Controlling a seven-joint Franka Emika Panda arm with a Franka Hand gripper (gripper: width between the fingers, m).
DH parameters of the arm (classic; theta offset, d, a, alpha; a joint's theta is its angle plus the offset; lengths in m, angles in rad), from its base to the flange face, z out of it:
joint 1: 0 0.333 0 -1.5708
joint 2: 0 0 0 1.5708
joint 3: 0 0.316 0.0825 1.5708
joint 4: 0 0 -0.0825 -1.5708
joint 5: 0 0.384 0 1.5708
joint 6: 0 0 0.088 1.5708
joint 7: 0 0.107 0 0
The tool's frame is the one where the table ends.
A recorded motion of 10 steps. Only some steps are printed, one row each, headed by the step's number.
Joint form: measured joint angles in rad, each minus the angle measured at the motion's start. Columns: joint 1, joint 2, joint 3, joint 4, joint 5, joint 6, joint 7.
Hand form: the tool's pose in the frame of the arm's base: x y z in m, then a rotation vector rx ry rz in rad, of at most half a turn. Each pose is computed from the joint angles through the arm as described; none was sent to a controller.
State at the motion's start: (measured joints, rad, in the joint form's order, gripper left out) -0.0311 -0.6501 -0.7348 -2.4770 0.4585 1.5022 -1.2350
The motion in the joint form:
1: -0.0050 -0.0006 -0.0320 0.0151 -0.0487 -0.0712 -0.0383
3: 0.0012 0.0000 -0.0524 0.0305 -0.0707 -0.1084 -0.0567
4: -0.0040 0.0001 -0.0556 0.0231 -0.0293 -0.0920 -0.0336
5: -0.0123 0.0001 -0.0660 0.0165 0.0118 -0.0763 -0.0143
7: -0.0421 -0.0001 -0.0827 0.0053 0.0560 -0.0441 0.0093
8: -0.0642 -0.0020 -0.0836 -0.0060 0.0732 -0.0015 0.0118
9: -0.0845 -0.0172 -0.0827 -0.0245 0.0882 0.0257 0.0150
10: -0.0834 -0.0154 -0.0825 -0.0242 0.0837 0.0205 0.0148
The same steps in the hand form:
1: 0.2517 -0.2175 0.4612 -2.0750 -0.7017 -0.4754
3: 0.2456 -0.2226 0.4622 -2.0582 -0.7274 -0.4606
4: 0.2477 -0.2226 0.4626 -2.0466 -0.6739 -0.4957
5: 0.2477 -0.2258 0.4625 -2.0322 -0.6139 -0.5380
7: 0.2425 -0.2368 0.4601 -2.0303 -0.5131 -0.6037
8: 0.2404 -0.2440 0.4577 -2.0508 -0.4628 -0.6520
9: 0.2361 -0.2463 0.4561 -2.0542 -0.4284 -0.6926
10: 0.2361 -0.2455 0.4554 -2.0538 -0.4329 -0.6831

